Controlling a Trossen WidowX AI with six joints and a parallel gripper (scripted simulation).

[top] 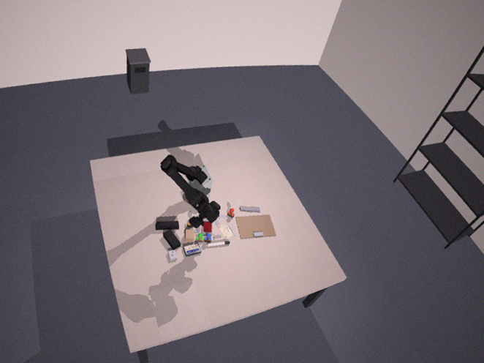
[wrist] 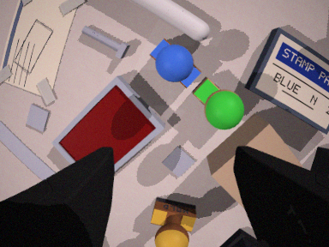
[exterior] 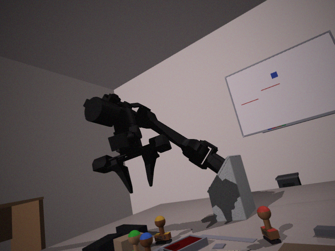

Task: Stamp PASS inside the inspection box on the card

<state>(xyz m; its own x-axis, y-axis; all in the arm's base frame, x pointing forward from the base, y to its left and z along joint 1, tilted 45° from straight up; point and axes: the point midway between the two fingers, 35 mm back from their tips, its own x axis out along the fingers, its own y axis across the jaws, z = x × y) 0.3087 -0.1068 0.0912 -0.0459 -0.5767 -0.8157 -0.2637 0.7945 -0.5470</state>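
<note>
My gripper tip is now 13 cm above the blue-knobbed stamp, 3 cm short of it and 1 cm to the right of it. From my gripper tip the other things lie so: red ink pad: 14 cm below, 5 cm to the left, 5 cm behind; then yellow-knobbed stamp: 13 cm below, 10 cm behind, 3 cm to the right; then marker: 14 cm below, 9 cm ahead, 8 cm to the left.
</note>
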